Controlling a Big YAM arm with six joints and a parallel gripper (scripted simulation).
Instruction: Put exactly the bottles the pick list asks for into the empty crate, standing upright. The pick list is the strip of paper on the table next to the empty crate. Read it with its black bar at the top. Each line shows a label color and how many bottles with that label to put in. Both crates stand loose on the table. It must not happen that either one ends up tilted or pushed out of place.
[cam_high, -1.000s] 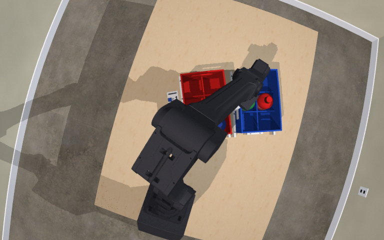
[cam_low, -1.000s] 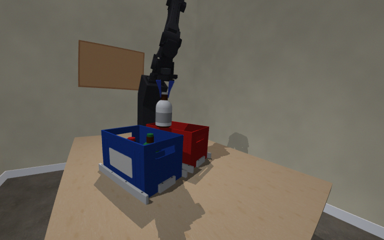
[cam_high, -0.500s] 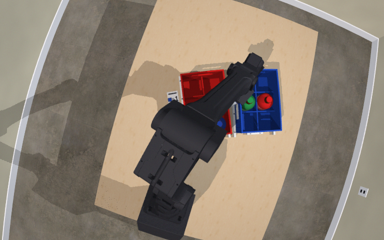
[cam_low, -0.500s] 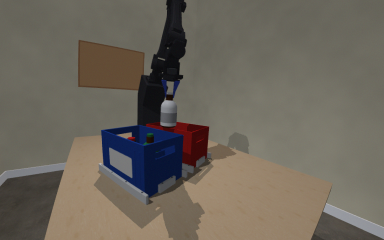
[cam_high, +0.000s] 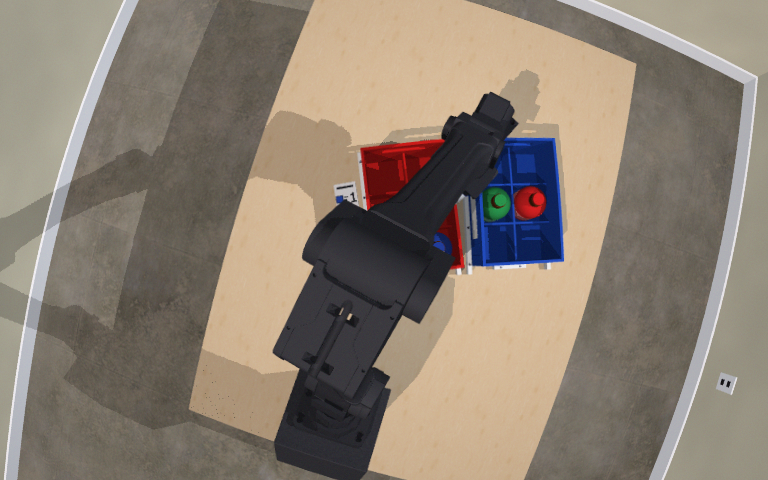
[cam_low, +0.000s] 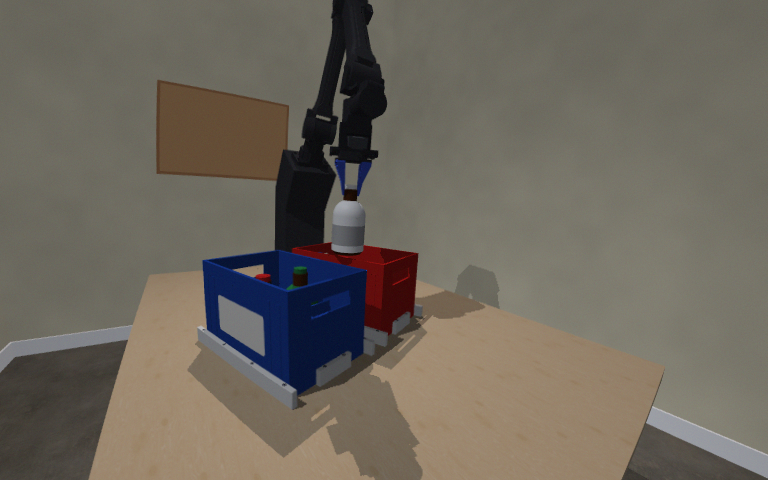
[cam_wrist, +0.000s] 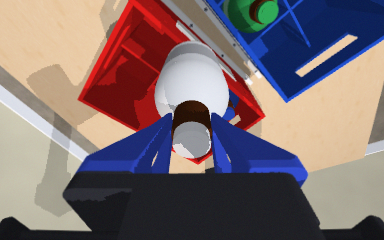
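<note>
Now: hand 6 cm above the white-label bottle and 1 cm past it. From my hand the other things lie so: red crate 24 cm below, 7 cm behind, 6 cm to the left; then green-label bottle 24 cm below, 12 cm to the right, 1 cm ahead; then blue-label bottle 24 cm below, 13 cm behind, 2 cm to the right.
</note>
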